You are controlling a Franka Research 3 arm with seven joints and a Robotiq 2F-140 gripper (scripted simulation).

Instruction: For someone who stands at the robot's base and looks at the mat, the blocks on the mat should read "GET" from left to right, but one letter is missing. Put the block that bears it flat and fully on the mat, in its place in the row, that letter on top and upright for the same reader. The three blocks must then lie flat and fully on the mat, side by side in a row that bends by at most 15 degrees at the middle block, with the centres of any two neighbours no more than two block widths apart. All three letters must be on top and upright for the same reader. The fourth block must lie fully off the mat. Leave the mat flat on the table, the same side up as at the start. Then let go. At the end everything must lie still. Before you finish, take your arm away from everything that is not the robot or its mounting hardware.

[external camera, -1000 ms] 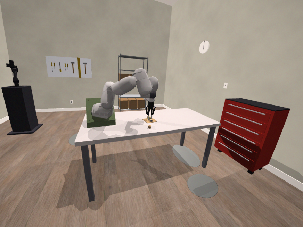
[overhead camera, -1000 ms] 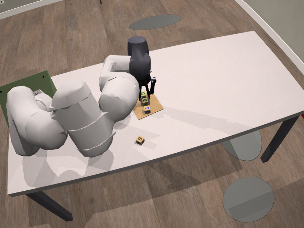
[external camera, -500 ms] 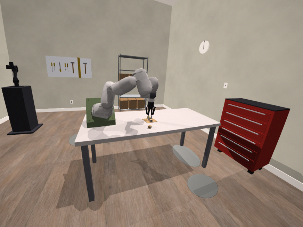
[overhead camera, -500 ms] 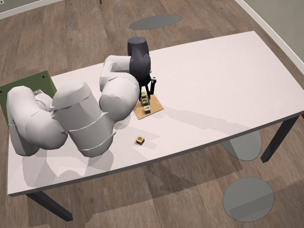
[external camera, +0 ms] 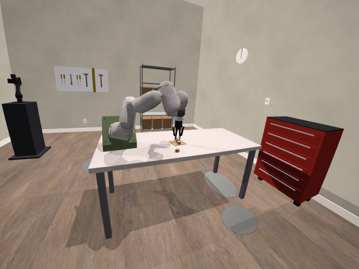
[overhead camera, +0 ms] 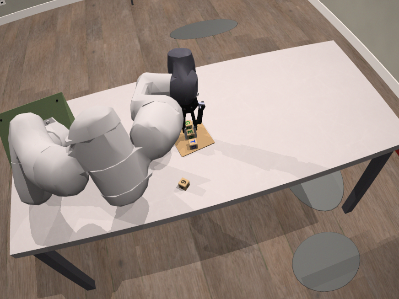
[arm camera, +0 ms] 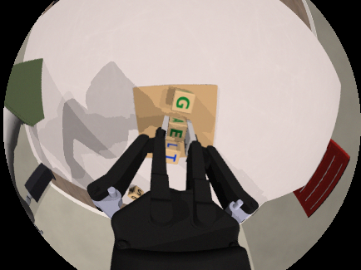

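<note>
The E block is 20 mm below my hand. The rest, counted from my hand: tan mat: 40 mm below; T block: 50 mm to the right, 20 mm below; G block: 50 mm to the left, 20 mm below.
</note>
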